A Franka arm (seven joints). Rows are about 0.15 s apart.
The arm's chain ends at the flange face. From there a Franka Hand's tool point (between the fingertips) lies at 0.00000 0.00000 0.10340 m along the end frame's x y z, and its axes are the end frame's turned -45 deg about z.
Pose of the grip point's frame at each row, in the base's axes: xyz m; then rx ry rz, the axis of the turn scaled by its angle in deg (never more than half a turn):
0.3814 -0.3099 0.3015 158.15 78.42 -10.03
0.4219 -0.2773 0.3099 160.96 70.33 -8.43
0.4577 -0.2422 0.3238 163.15 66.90 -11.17
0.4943 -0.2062 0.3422 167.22 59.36 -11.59
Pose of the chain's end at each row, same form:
0.3893 -0.2996 0.4041 174.01 11.79 -7.29
0.4280 -0.2665 0.4126 173.96 3.35 -5.30
0.4675 -0.2317 0.4262 173.97 -0.62 -8.25
0.5057 -0.1980 0.4446 174.65 -9.02 -9.28

